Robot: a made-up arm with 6 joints. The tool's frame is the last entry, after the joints. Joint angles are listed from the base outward.
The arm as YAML. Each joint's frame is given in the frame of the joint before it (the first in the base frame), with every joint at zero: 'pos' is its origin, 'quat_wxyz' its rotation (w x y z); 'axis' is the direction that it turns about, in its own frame. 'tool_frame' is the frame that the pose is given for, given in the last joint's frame.
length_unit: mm
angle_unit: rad
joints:
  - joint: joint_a
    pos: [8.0, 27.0, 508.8]
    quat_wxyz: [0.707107, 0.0, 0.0, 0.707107]
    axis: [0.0, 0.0, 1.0]
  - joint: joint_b
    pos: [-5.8, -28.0, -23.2]
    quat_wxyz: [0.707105, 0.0, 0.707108, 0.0]
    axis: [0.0, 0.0, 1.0]
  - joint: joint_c
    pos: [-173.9, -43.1, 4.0]
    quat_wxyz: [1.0, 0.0, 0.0, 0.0]
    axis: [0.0, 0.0, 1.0]
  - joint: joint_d
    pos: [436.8, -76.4, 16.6]
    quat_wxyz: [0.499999, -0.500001, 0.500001, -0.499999]
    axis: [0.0, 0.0, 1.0]
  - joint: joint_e
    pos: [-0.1, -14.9, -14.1]
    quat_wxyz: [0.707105, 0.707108, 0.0, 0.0]
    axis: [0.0, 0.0, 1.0]
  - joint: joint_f
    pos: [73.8, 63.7, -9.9]
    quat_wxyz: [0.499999, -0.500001, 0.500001, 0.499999]
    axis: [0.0, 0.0, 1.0]
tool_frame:
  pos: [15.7, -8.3, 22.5]
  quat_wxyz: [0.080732, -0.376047, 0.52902, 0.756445]
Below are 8 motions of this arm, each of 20 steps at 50 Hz.
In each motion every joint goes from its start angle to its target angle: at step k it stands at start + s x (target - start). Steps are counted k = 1, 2, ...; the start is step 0. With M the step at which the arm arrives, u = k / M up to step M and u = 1 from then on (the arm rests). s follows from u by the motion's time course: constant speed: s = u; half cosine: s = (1 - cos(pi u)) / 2; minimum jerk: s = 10 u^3 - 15 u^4 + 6 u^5.
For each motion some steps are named. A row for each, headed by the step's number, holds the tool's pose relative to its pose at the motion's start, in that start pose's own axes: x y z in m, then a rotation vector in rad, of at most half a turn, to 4 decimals.
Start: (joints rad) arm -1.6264 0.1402 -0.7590 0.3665 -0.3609 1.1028
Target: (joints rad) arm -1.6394 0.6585 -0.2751 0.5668 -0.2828 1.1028
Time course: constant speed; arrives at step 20
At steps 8, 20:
8: -0.1375 -0.1155 -0.0831 -0.1228 -0.1583 0.3894
20: -0.2058 -0.3529 -0.2192 -0.3316 -0.4357 0.9449

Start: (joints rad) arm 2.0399 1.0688 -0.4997 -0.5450 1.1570 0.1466
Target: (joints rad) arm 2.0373 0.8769 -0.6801 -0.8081 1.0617 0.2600
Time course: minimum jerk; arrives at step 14
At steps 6, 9, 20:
6: 0.0180 -0.0586 -0.0366 -0.1892 -0.0738 0.0102
9: 0.0358 -0.1268 -0.0648 -0.3893 -0.1451 0.0230
20: 0.0464 -0.1730 -0.0770 -0.5177 -0.1876 0.0324

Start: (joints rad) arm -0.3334 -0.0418 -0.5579 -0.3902 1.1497 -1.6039
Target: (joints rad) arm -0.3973 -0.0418 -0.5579 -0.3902 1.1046 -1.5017
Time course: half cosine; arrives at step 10
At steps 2, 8, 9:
2: -0.0010 -0.0007 0.0021 -0.0127 0.0079 0.0034
8: -0.0090 -0.0065 0.0204 -0.1210 0.0757 0.0313
9: -0.0097 -0.0070 0.0221 -0.1305 0.0817 0.0337

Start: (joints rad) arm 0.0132 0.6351 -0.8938 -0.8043 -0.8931 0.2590
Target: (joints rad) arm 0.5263 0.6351 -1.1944 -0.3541 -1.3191 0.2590
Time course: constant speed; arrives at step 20
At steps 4, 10, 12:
4: 0.0159 0.0408 -0.0202 -0.0793 -0.0771 -0.1020
10: 0.0513 0.1007 -0.0438 -0.2099 -0.1770 -0.2670
12: 0.0660 0.1198 -0.0497 -0.2568 -0.2055 -0.3243

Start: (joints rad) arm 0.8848 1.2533 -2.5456 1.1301 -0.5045 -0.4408
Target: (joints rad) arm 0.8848 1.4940 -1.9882 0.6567 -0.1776 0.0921
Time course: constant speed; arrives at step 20
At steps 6, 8, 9, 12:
6: -0.0733 -0.0764 0.0609 0.2003 0.0652 0.1448
8: -0.0957 -0.1073 0.0787 0.2654 0.0883 0.2030
9: -0.1063 -0.1237 0.0870 0.2976 0.0999 0.2340
12: -0.1359 -0.1768 0.1094 0.3918 0.1342 0.3340

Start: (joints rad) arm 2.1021 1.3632 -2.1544 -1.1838 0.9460 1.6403
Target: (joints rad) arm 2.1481 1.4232 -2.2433 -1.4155 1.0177 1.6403
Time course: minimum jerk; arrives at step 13
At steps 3, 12, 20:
3: 0.0020 -0.0002 0.0002 -0.0059 -0.0192 -0.0100
12: 0.0249 -0.0032 0.0013 -0.0813 -0.2226 -0.1186
20: 0.0250 -0.0032 0.0013 -0.0817 -0.2235 -0.1191

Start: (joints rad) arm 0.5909 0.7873 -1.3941 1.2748 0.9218 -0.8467
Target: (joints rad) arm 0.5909 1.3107 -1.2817 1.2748 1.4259 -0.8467
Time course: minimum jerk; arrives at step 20
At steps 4, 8, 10, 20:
4: -0.0212 -0.0042 0.0084 0.0155 0.0497 0.0110
8: -0.1094 -0.0280 0.0541 0.0763 0.2767 0.0519
10: -0.1639 -0.0492 0.0934 0.1102 0.4398 0.0726
20: -0.2751 -0.1200 0.2231 0.1622 0.8956 0.0945

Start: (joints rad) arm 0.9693 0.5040 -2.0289 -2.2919 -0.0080 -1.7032
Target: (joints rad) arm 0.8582 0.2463 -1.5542 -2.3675 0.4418 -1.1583
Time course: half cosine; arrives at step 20
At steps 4, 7, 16, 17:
4: 0.0037 0.0064 -0.0080 -0.0385 0.0345 -0.0354
7: 0.0114 0.0177 -0.0233 -0.1037 0.1013 -0.1013
16: 0.0475 0.0489 -0.0811 -0.2672 0.3642 -0.3297
17: 0.0503 0.0503 -0.0850 -0.2741 0.3824 -0.3437

